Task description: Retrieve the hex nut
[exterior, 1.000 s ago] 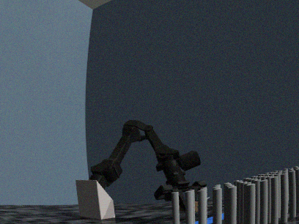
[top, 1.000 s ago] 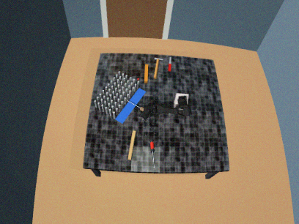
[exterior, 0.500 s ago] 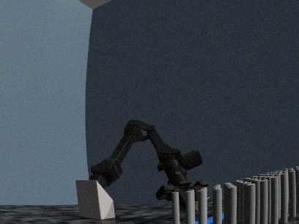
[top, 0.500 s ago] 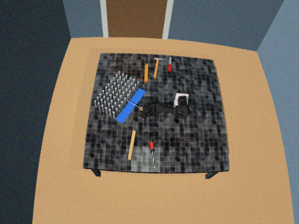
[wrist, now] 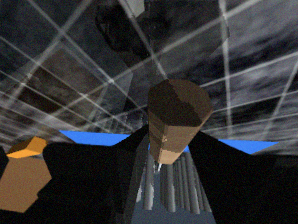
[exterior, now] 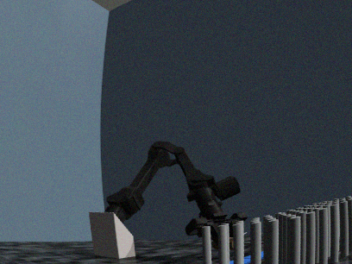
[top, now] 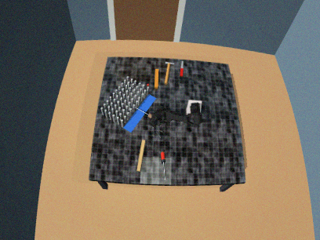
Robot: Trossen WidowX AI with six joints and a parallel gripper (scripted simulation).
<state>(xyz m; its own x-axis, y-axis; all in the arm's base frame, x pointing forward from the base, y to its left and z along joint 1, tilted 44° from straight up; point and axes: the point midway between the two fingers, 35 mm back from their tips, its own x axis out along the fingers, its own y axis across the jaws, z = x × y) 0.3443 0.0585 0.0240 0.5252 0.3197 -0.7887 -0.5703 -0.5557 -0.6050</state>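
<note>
Now: gripper tip 10 cm short of the blue taped strip, 7 cm to the left of it and 3 cm above it. From my gripper tip the other things lie so: tiny red speck: 2 cm ahead, 36 cm to the right, 2 cm below; then orange stick: 6 cm behind, 43 cm to the right, 1 cm below; then wooden-handled pick: 8 cm ahead, 6 cm to the right.
</note>
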